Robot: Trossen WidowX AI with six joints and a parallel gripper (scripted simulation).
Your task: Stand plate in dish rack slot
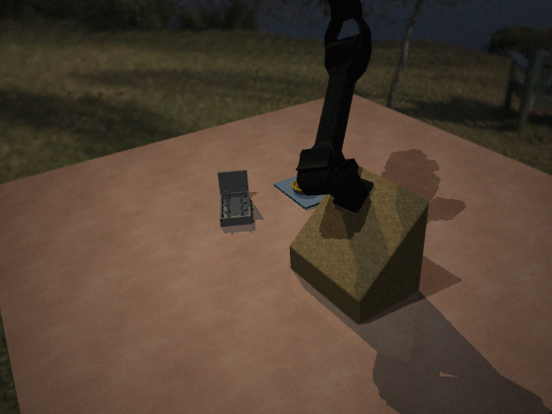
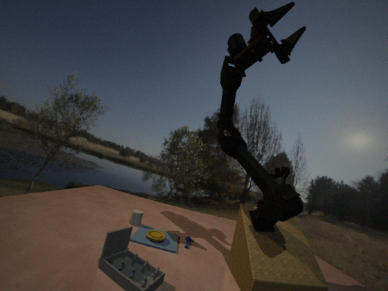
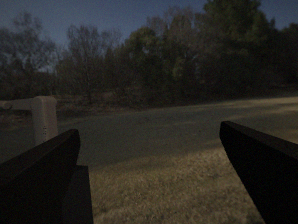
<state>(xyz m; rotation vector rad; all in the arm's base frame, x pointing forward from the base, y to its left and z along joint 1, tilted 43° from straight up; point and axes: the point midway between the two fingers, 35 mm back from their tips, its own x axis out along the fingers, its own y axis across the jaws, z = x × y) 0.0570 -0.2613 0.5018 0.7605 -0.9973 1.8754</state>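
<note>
The yellow plate lies 20 cm ahead of my gripper tip, 30 cm to the right of it and 70 cm below it. Round my gripper tip: blue spoon 8 cm ahead, 33 cm to the right, 71 cm below; grey dish rack 24 cm ahead, 11 cm to the right, 69 cm below; pale cup 29 cm ahead, 40 cm to the right, 69 cm below.
</note>
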